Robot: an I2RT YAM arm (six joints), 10 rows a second.
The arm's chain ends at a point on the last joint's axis. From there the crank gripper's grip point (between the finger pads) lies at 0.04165 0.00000 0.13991 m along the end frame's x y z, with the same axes.
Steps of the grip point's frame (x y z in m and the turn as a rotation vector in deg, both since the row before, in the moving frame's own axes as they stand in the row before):
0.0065 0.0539 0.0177 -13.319 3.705 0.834
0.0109 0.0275 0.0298 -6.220 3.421 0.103
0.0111 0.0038 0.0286 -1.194 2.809 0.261
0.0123 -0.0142 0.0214 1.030 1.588 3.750
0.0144 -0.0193 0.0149 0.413 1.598 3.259
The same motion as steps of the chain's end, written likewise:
-0.0021 0.0213 0.0245 -13.319 3.705 0.834
0.0027 0.0124 0.0334 -6.220 3.421 0.103
0.0043 0.0007 0.0308 -1.194 2.809 0.261
0.0084 -0.0145 0.0226 1.030 1.588 3.750
0.0106 -0.0208 0.0161 0.413 1.598 3.259

